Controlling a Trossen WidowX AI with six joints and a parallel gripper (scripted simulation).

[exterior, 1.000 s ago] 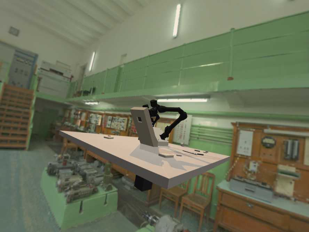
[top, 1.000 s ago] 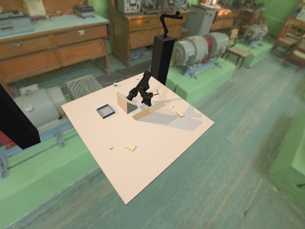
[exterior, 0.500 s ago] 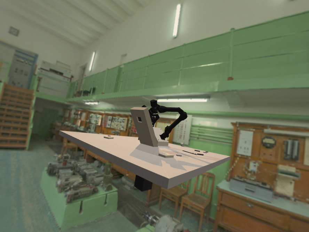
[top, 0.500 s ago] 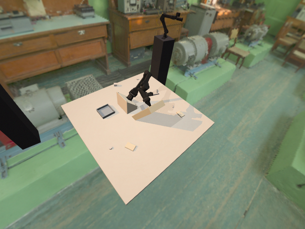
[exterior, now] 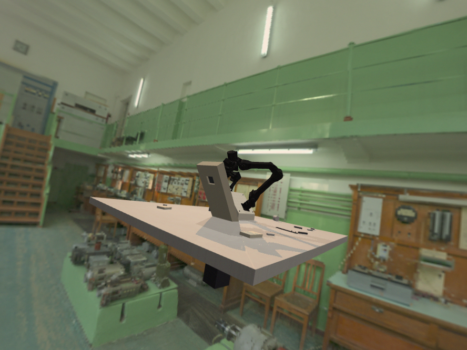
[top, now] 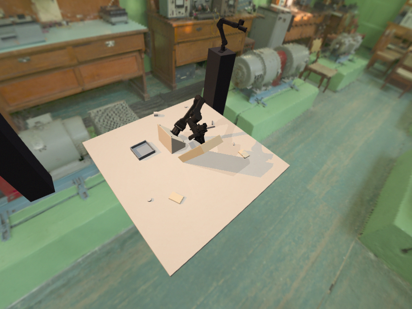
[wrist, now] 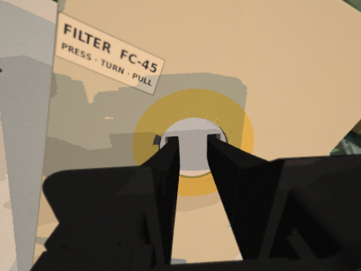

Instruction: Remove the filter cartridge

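Now: gripper tip 1 cm short of the round filter cartridge and 1 cm above it. From my gripper tip the other things lie so: dark tray: 39 cm behind, 33 cm to the right, 25 cm below; then tan service panel: 4 cm behind, 1 cm to the right, 8 cm below; then grey bracket: 9 cm behind, 1 cm to the right, 9 cm below.
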